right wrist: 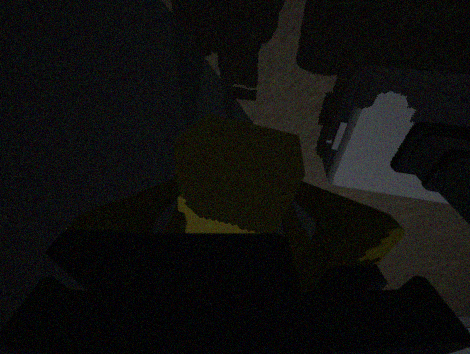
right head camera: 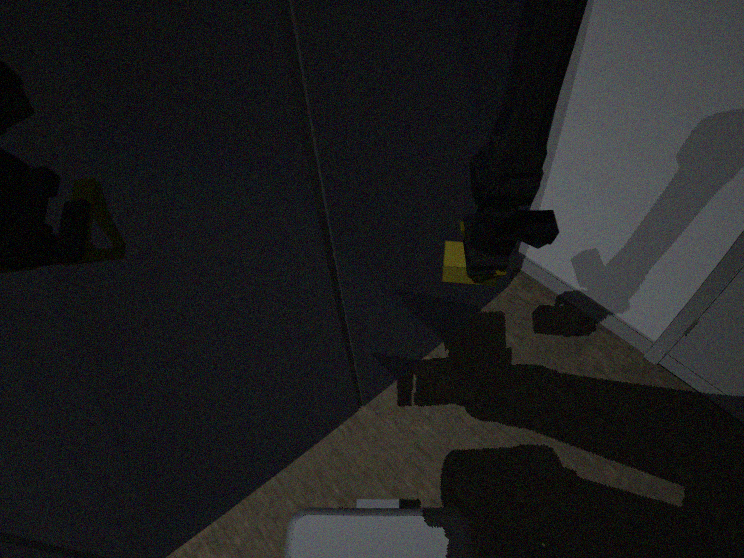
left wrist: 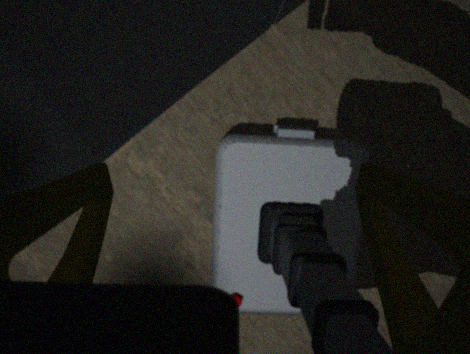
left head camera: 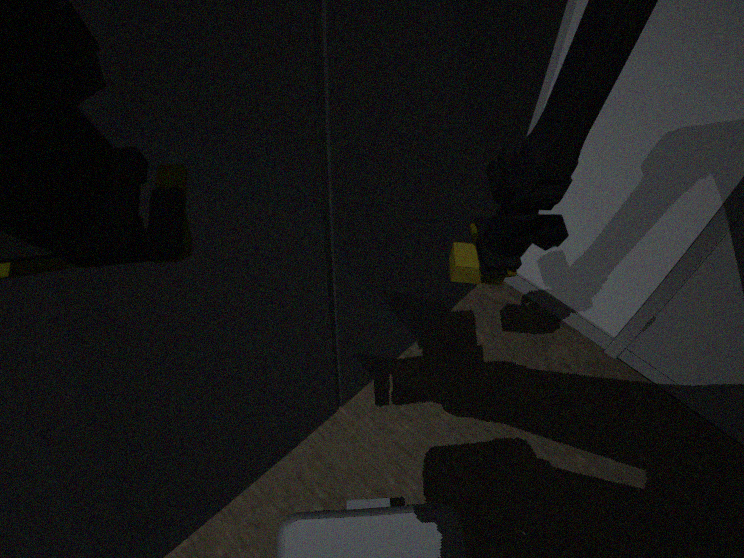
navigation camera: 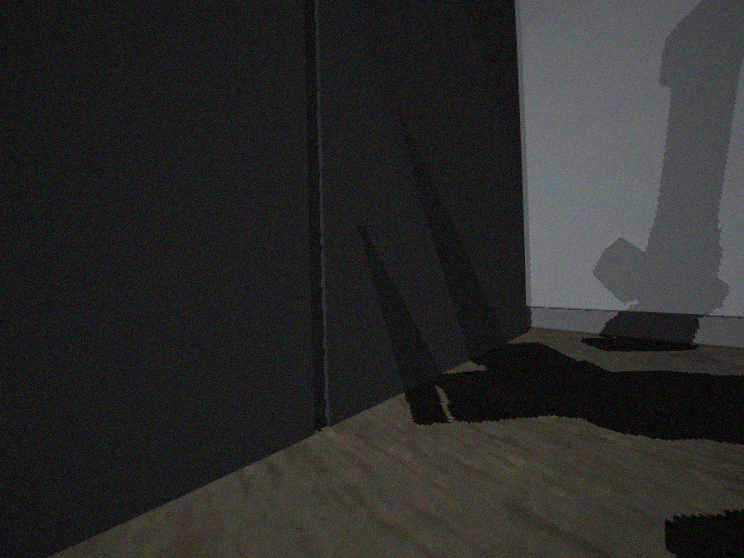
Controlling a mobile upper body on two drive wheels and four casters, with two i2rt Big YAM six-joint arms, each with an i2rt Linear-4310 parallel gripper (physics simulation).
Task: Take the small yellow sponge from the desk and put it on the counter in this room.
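Places are measured from the left arm's base along level axes (x ahead, y right, z down), in metres.
Pixels of known places: left gripper, between the fingertips: [right head camera: 80, 256] [left wrist: 234, 176] [left head camera: 133, 253]; right gripper, between the fingertips: [right wrist: 234, 177] [right head camera: 475, 266] [left head camera: 481, 267].
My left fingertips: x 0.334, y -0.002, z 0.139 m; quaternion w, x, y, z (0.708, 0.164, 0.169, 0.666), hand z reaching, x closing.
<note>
Behind a point stands the place of what it marks.
The small yellow sponge [left head camera: 464, 262] {y 0.397, x 0.595, z 0.438 m} [right head camera: 453, 261] {y 0.396, x 0.596, z 0.438 m} [right wrist: 240, 170] {y 0.474, x 0.601, z 0.438 m} is a dim block held in the air in front of a dark upright surface. My right gripper [left head camera: 487, 258] {y 0.443, x 0.613, z 0.472 m} [right wrist: 234, 177] {y 0.443, x 0.613, z 0.472 m} is shut on it, with a finger on each side in the right wrist view. My left gripper [left head camera: 90, 240] [left wrist: 234, 176] {y -0.002, x 0.334, z 0.140 m} is wide open and empty, off to the left of the sponge. Its fingers show at both sides of the left wrist view. Neither the desk nor a counter top can be made out.
A tall dark panel [left head camera: 240, 300] {y -0.028, x 0.591, z 0.523 m} [right head camera: 228, 300] {y -0.042, x 0.579, z 0.511 m} [navigation camera: 180, 240] {y 0.018, x 0.631, z 1.134 m} with a vertical seam fills the left and middle. A pale wall [left head camera: 679, 78] {y 1.196, x 1.174, z 0.256 m} [navigation camera: 570, 150] {y 1.045, x 1.347, z 0.696 m} meets it at the right. My white base [left head camera: 360, 534] {y 0.196, x 0.250, z 1.150 m} [left wrist: 250, 175] {y 0.080, x 0.191, z 1.150 m} stands on the brown floor [left head camera: 324, 462] {y 0.085, x 0.534, z 1.409 m} [navigation camera: 300, 498] {y 0.142, x 0.617, z 1.410 m}, which carries dark shadows.
</note>
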